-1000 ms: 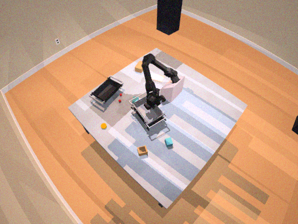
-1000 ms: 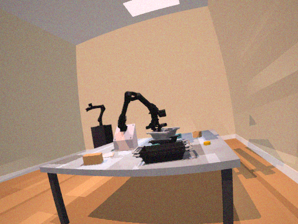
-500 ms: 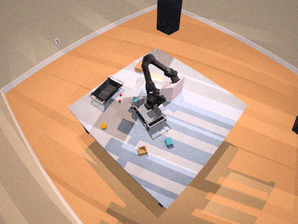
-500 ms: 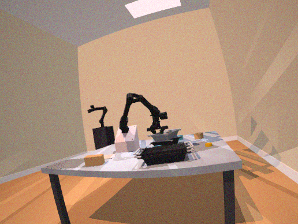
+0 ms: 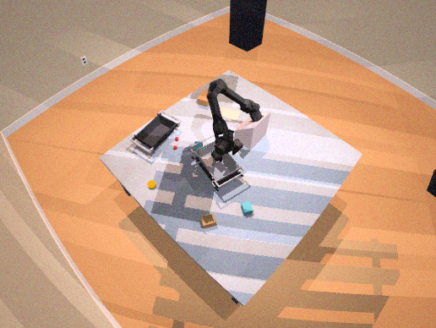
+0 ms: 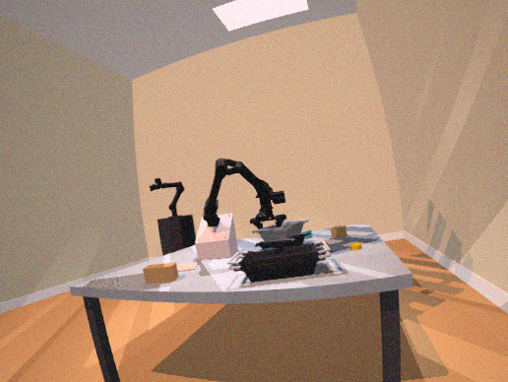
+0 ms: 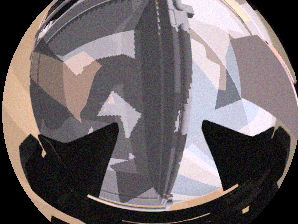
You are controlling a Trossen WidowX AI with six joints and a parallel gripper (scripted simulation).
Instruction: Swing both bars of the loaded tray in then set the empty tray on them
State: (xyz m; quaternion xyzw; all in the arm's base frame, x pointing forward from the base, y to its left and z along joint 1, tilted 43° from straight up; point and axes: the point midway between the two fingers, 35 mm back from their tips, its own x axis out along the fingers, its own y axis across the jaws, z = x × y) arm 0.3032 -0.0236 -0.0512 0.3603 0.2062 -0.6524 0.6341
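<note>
The grey tray lies 70 mm ahead of my gripper tip, 30 mm above it and 10 mm to the right of it. Round my gripper tip: yellow disc: 420 mm ahead, 220 mm to the right, 70 mm below; orange block: 520 mm to the right, 320 mm behind, 50 mm below; brown box: 350 mm ahead, 190 mm to the left, 60 mm below.
</note>
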